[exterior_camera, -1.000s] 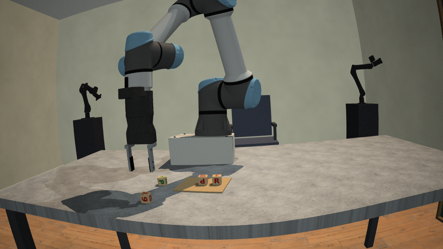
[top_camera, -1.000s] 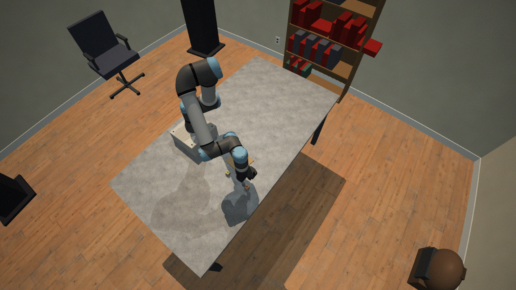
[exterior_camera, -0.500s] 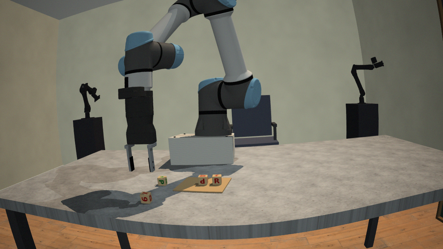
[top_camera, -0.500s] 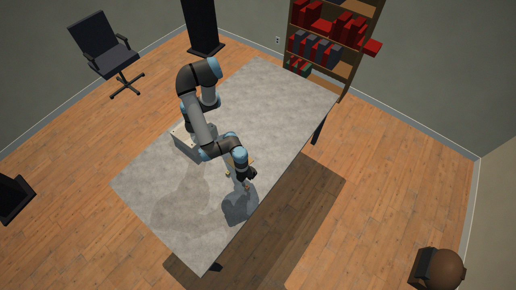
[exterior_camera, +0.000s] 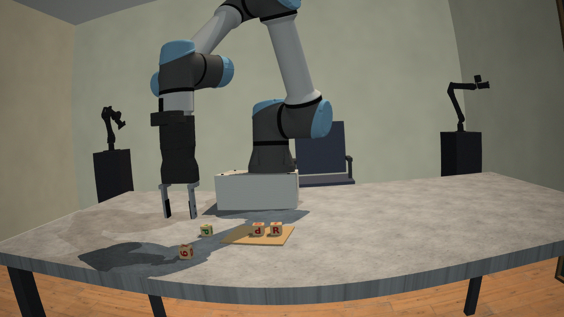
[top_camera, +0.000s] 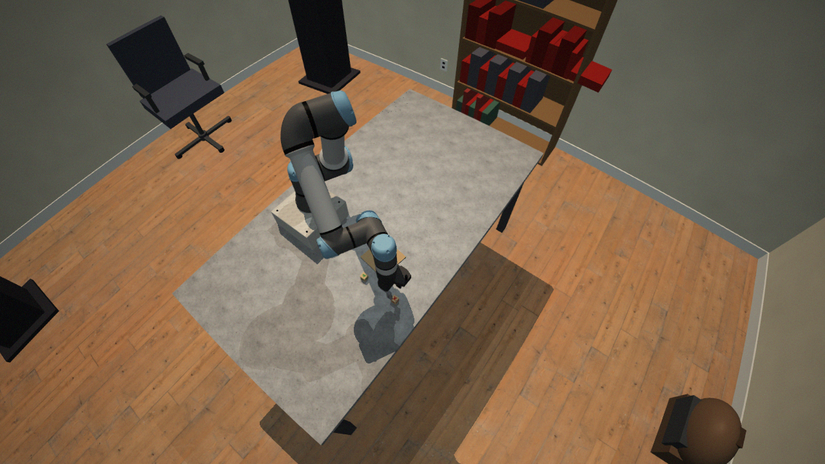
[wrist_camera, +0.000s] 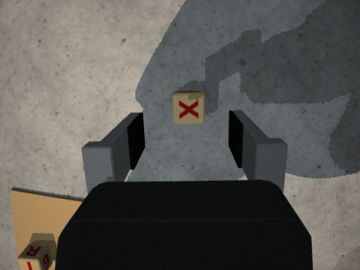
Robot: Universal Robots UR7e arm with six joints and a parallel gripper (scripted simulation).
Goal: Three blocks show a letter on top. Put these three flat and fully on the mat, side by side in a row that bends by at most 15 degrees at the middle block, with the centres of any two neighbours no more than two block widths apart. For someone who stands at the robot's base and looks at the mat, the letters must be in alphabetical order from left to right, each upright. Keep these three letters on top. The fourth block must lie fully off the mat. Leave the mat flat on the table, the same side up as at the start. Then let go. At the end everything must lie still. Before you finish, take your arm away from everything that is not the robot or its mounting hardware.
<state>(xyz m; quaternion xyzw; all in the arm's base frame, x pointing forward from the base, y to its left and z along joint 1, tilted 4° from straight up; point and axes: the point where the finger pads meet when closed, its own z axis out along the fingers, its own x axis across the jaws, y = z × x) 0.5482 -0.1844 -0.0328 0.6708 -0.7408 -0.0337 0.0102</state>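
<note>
The X block lies 9 cm below my hand. Also, from my hand: Q block 15 cm behind, 14 cm to the left, 9 cm below; then tan mat 15 cm behind, 14 cm to the left, 10 cm below.
</note>
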